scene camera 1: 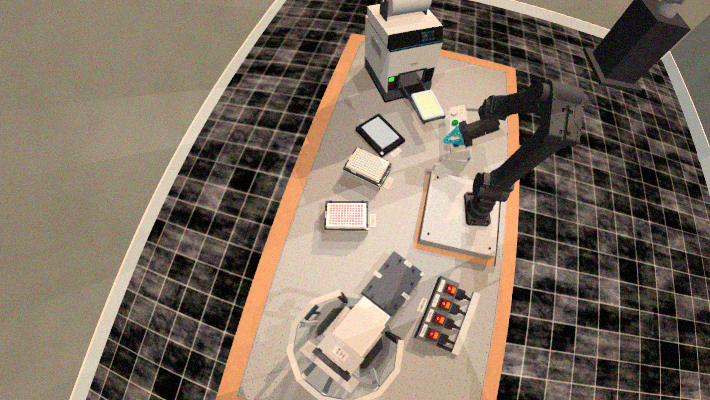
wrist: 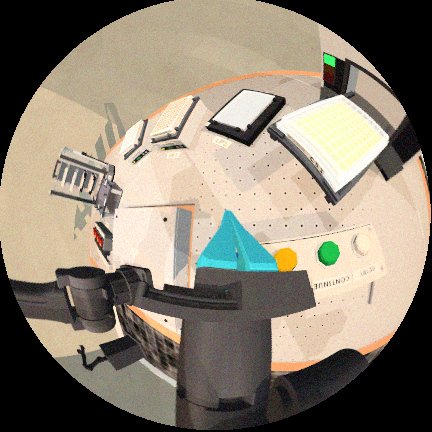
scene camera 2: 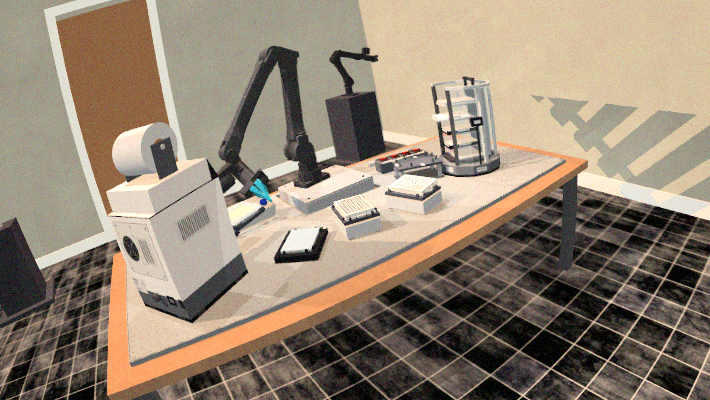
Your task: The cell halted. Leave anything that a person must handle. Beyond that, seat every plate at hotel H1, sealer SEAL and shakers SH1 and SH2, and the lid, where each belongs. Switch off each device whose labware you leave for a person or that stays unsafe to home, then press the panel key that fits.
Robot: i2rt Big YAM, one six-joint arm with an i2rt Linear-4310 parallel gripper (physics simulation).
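Seen in the pictures: gripper, fingertip midpoint: (scene camera 1: pixel 443 141) (wrist: pixel 226 214) (scene camera 2: pixel 271 201); arm's base, link origin: (scene camera 1: pixel 476 209) (wrist: pixel 137 283) (scene camera 2: pixel 312 181).
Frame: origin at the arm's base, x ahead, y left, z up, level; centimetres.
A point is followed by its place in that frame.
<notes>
My gripper (scene camera 1: pixel 444 141) {x 11.6, y -24.6, z 3.9 cm} (scene camera 2: pixel 271 201) {x 11.6, y -24.6, z 3.9 cm} (wrist: pixel 226 214) {x 11.6, y -24.6, z 3.9 cm} is shut and empty, with teal fingertips over the key panel (scene camera 1: pixel 461 109) {x 2.6, y -41.1, z 3.8 cm} (wrist: pixel 345 250) {x 5.4, y -37.4, z 2.4 cm}. The amber key (wrist: pixel 286 259) {x 6.1, y -30.1, z 3.2 cm}, green key (wrist: pixel 328 252) {x 5.9, y -34.7, z 3.2 cm} and white key (wrist: pixel 361 244) {x 5.6, y -39.4, z 3.2 cm} show; a blue key (scene camera 1: pixel 456 145) {x 6.4, y -23.9, z 3.1 cm} (scene camera 2: pixel 263 202) {x 6.9, y -25.3, z 2.8 cm} is beside the fingertips. A yellow-welled plate (scene camera 1: pixel 427 105) {x 17.5, y -38.4, z 7.3 cm} (wrist: pixel 335 137) {x 15.4, y -36.9, z 7.6 cm} lies on the sealer's carrier. A beige plate (scene camera 1: pixel 367 165) {x 39.0, y -13.3, z 2.4 cm} (scene camera 2: pixel 355 206) {x 40.1, y -13.8, z 2.8 cm} (wrist: pixel 175 117) {x 35.1, y -16.0, z 3.1 cm} and a red-welled plate (scene camera 1: pixel 346 215) {x 44.8, y 5.9, z 3.5 cm} (scene camera 2: pixel 412 184) {x 45.5, y 4.6, z 3.4 cm} rest on the shakers. A white flat piece (scene camera 1: pixel 380 131) {x 34.7, y -30.7, z -1.0 cm} (scene camera 2: pixel 301 240) {x 35.8, y -30.8, z -1.0 cm} (wrist: pixel 244 110) {x 32.7, y -30.1, z -1.0 cm} lies on a black holder. Hotel H1 (scene camera 1: pixel 341 354) {x 41.8, y 45.4, z 27.0 cm} (scene camera 2: pixel 471 167) {x 48.5, y 33.6, z -0.3 cm} has one white plate (scene camera 2: pixel 447 118) {x 39.8, y 34.6, z 16.8 cm} protruding.
The sealer (scene camera 1: pixel 412 60) {x 24.1, y -52.0, z 17.2 cm} (scene camera 2: pixel 182 240) {x 40.1, y -64.2, z 14.9 cm} stands at one end and shows a green light (scene camera 1: pixel 391 79) {x 31.4, y -48.6, z 9.6 cm} (wrist: pixel 329 60). A grey nest (scene camera 1: pixel 392 282) {x 29.3, y 26.2, z 2.2 cm} stands before the hotel. Beside it is a strip with several red switches (scene camera 1: pixel 445 304) {x 12.4, y 32.4, z 1.2 cm} (wrist: pixel 100 239) {x 11.4, y 26.4, z 1.2 cm}. The arm stands on a raised plinth (scene camera 1: pixel 445 220) {x 11.7, y 4.7, z 0.4 cm} (scene camera 2: pixel 340 187) {x 17.2, y -0.5, z 0.2 cm}.
</notes>
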